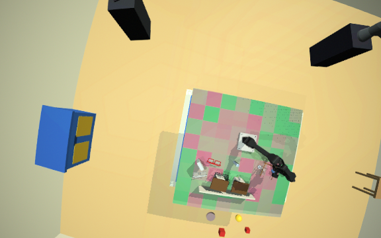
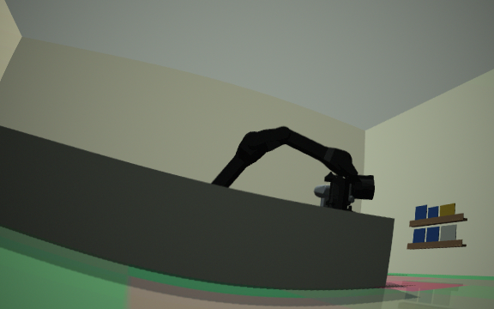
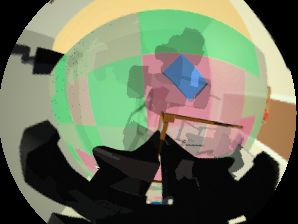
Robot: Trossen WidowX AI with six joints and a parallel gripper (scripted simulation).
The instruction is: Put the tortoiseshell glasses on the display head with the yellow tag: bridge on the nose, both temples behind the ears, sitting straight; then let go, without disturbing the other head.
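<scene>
Now: the blue block 8 cm ahead of my gripper tip, 7 cm to the left of it and 6 cm below it. Also, from my gripper tip: display head 37 cm to the right, 17 cm ahead; then white base 51 cm to the right, 28 cm ahead.
</scene>
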